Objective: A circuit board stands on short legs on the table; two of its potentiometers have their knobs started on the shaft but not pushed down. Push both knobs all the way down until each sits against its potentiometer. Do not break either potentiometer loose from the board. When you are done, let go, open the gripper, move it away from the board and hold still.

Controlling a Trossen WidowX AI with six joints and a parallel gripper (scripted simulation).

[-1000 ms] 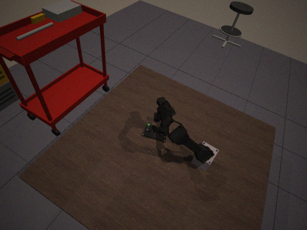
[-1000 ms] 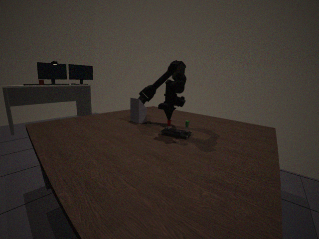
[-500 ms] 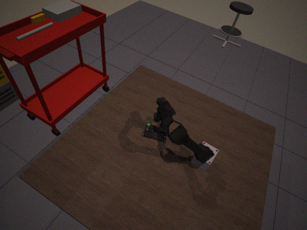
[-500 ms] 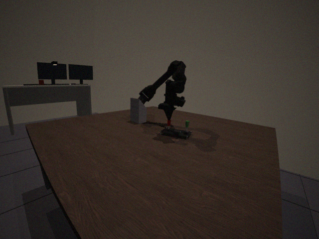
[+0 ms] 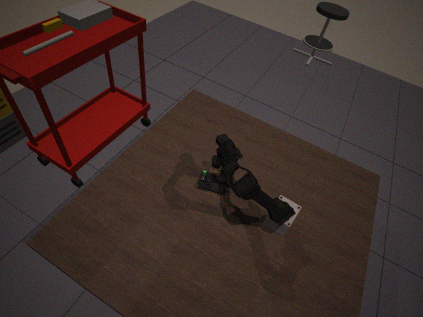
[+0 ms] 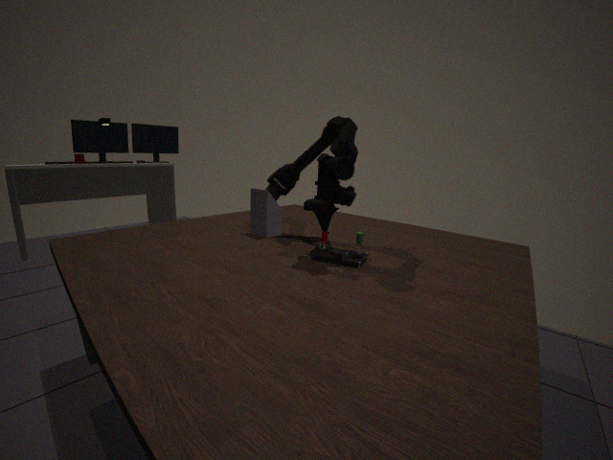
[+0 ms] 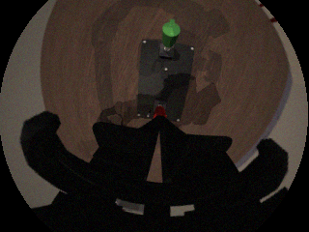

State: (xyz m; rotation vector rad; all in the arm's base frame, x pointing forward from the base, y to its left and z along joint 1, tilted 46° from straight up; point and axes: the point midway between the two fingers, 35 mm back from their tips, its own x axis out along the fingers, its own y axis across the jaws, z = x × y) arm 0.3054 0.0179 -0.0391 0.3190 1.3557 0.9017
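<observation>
Right now my gripper tip is 10 mm above the red knob. The rest, counted from my gripper tip: green knob 100 mm ahead, 40 mm to the left.
</observation>
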